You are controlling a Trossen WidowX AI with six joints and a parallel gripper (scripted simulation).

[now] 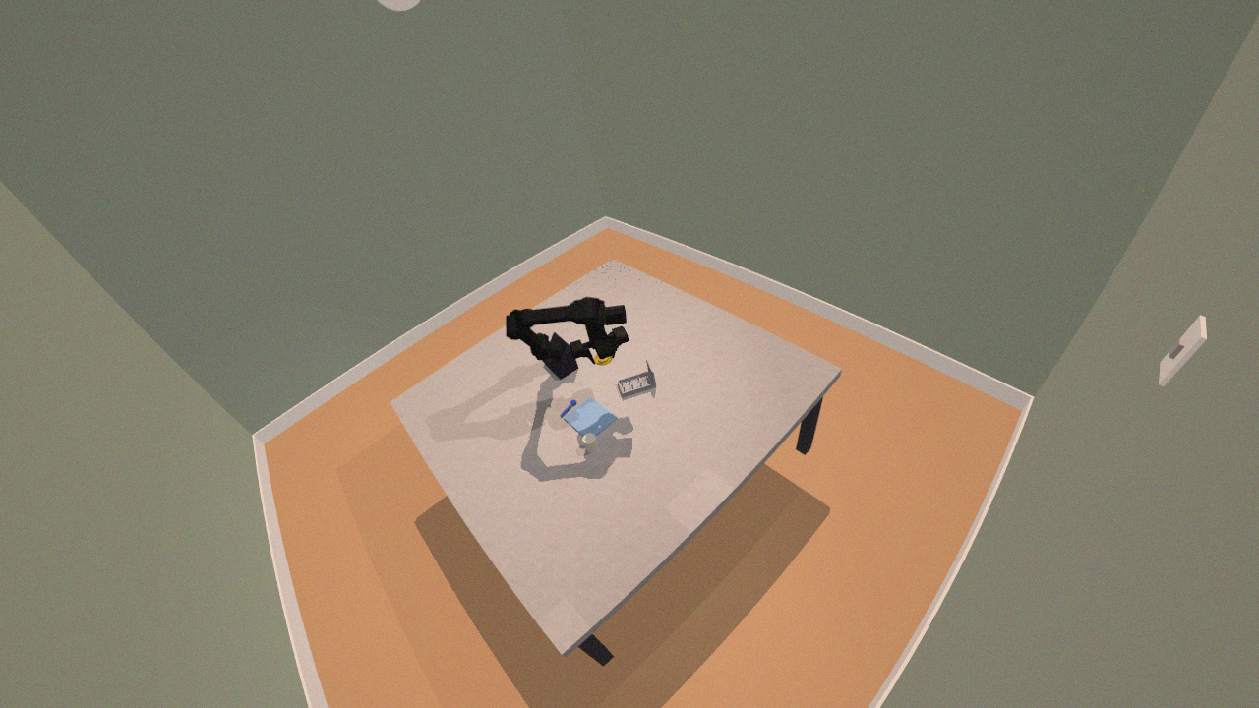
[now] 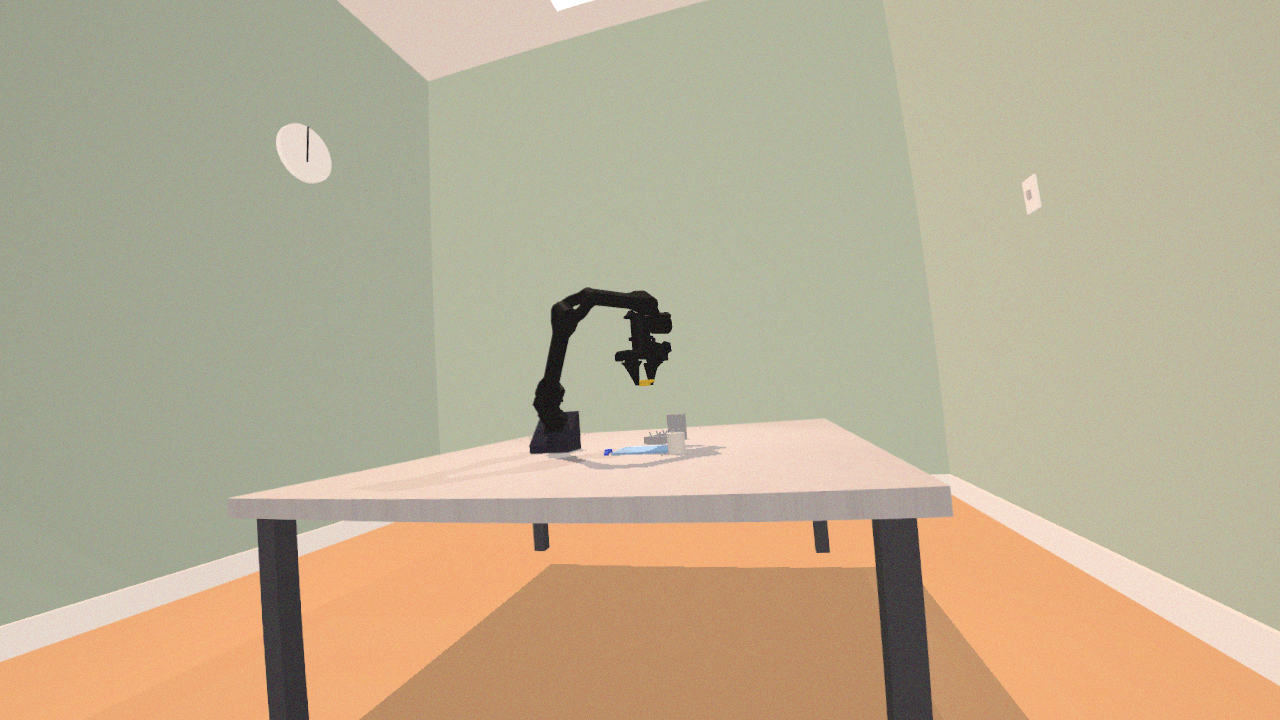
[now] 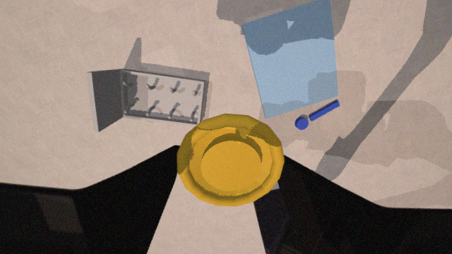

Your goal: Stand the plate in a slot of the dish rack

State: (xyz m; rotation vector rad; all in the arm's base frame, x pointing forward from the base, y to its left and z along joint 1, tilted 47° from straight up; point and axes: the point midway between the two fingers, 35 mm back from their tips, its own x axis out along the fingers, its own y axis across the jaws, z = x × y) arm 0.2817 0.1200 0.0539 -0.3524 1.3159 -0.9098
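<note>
The grey dish rack lies 30 mm ahead of my gripper tip, 90 mm to the left of it and 160 mm below it. Also, from my gripper tip: mat (30 mm ahead, 120 mm to the right, 180 mm below); then yellow plate (10 mm above); then white cup (130 mm ahead, 190 mm to the right, 150 mm below).
</note>
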